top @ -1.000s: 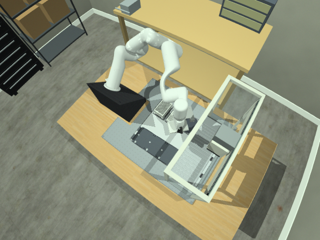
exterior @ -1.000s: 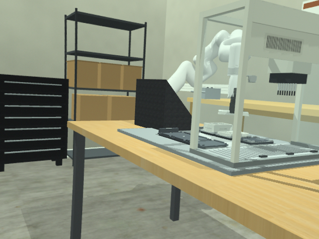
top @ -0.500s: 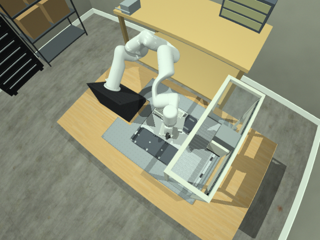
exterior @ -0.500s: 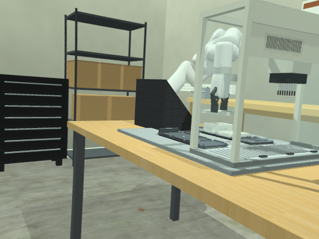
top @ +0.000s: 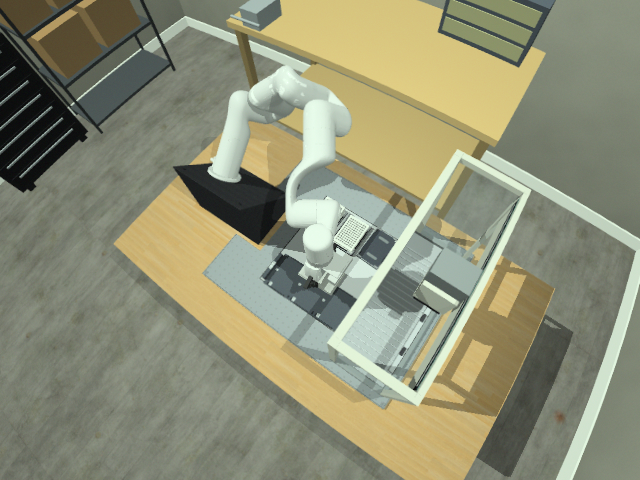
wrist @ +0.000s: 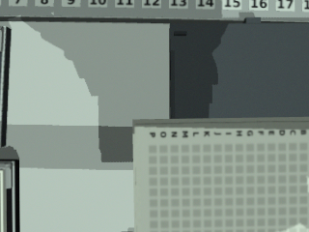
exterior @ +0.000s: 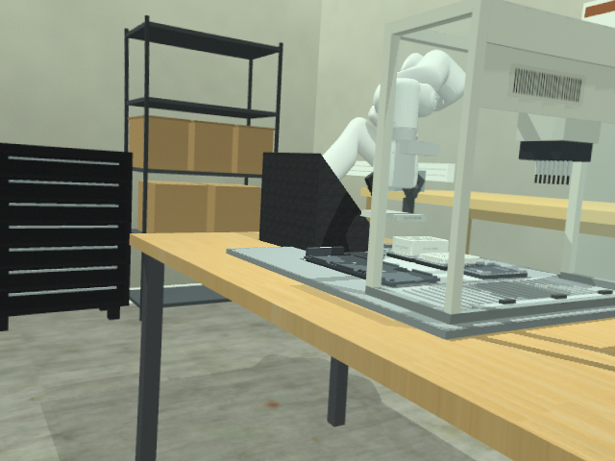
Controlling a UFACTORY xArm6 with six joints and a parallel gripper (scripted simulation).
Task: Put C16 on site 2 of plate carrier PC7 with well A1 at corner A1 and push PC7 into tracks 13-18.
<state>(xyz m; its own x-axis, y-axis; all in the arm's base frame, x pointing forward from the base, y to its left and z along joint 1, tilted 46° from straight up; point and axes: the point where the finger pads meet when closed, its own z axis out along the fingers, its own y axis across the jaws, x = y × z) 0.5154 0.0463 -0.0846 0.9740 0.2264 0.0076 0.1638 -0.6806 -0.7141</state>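
The carrier PC7 is 120 mm below my hand, 50 mm to the right of it and 20 mm behind it. From my hand the other things lie so: nest S3: 240 mm to the left, 130 mm below, 60 mm ahead; post: 200 mm ahead, 160 mm to the right, 110 mm above.
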